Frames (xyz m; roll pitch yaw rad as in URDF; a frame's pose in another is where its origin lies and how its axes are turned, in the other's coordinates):
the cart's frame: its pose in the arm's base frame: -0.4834 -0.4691 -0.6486 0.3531 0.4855 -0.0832
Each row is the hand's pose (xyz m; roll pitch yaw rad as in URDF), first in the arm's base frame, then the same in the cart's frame.
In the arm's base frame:
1: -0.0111 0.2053 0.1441 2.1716 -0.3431 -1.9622
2: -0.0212 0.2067 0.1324 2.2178 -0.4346 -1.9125
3: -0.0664 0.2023 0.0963 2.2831 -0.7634 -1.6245
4: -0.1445 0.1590 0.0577 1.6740 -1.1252 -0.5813
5: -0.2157 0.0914 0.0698 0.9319 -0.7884 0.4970
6: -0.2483 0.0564 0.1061 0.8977 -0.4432 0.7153
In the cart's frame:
1: -0.0032 0.9768 0.5934 2.8021 -0.4830 -2.0517
2: -0.0068 0.9721 0.5791 2.8780 -0.5837 -2.0729
3: -0.0294 0.9462 0.5323 -3.1177 -0.9842 -2.1517
4: -0.0771 0.8758 0.4850 -0.8684 -1.4023 2.1106
5: -0.1405 0.8002 0.4917 0.0764 -0.7939 1.2956
6: -0.1836 0.7713 0.5219 0.2443 -0.4204 1.1685

